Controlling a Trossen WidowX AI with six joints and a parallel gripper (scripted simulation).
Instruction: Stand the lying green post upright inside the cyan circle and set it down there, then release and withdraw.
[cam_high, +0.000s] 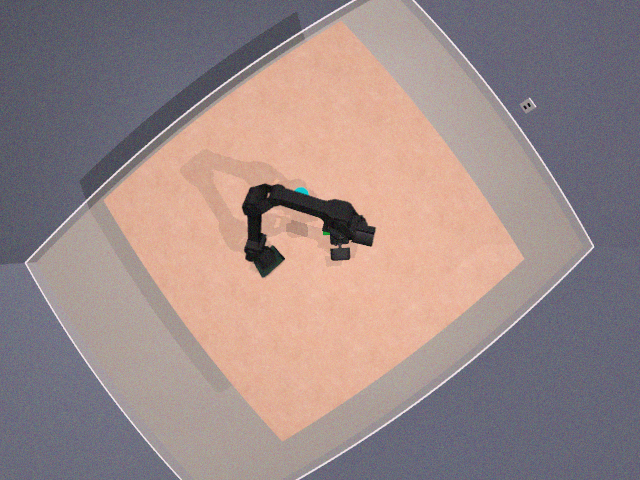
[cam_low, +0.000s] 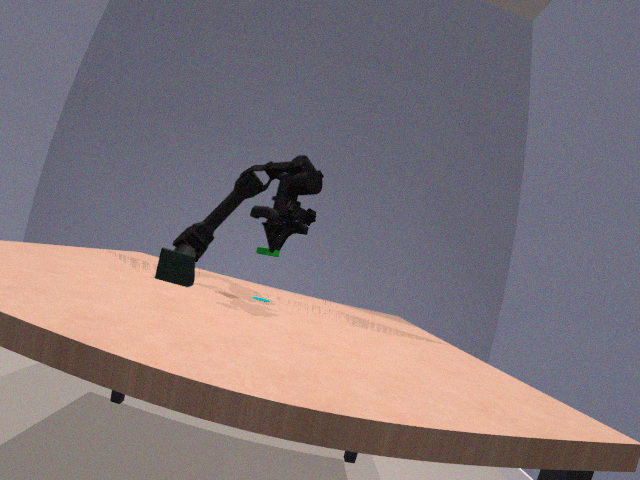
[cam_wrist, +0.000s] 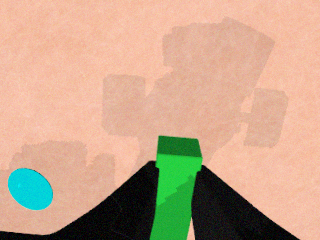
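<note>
The cyan circle lies 200 mm to the left of my gripper tip, 150 mm below it and 20 mm behind it. From my gripper tip the other things lie so: green post 20 mm behind, 10 mm to the left.
</note>
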